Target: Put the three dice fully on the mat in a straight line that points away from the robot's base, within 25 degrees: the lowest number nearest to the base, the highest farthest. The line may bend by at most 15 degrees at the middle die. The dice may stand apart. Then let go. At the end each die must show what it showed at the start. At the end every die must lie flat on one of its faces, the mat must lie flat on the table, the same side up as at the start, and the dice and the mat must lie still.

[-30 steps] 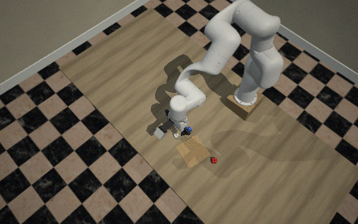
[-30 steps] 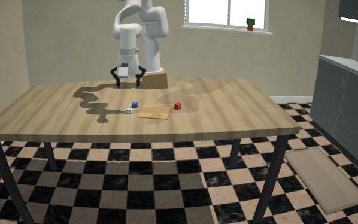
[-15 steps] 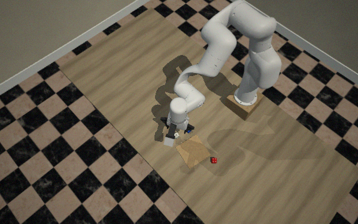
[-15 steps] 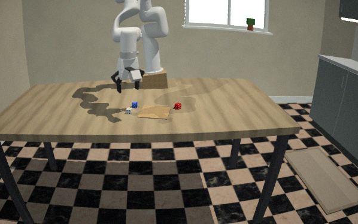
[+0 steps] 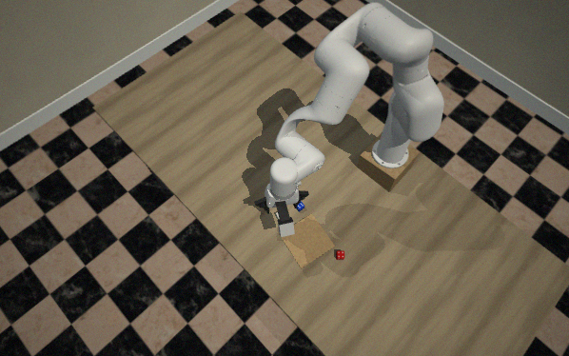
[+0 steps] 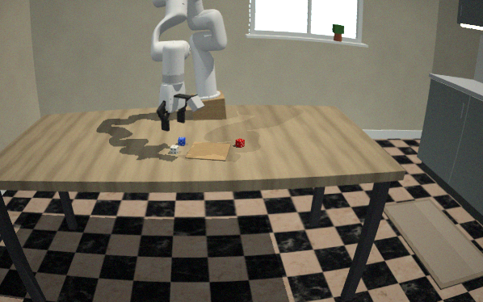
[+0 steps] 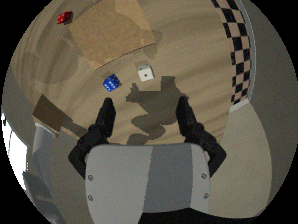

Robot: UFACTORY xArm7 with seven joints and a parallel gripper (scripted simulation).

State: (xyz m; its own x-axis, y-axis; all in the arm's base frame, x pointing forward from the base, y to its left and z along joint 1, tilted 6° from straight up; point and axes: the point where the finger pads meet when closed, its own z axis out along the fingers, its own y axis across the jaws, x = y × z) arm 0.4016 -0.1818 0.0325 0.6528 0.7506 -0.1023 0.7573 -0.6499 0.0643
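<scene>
My hand is 100 mm above the white die. Round my hand: blue die 70 mm behind, 30 mm to the left, 100 mm below; red die 10 mm behind, 240 mm to the left, 100 mm below; tan mat 10 mm ahead, 120 mm to the left, 110 mm below.
</scene>
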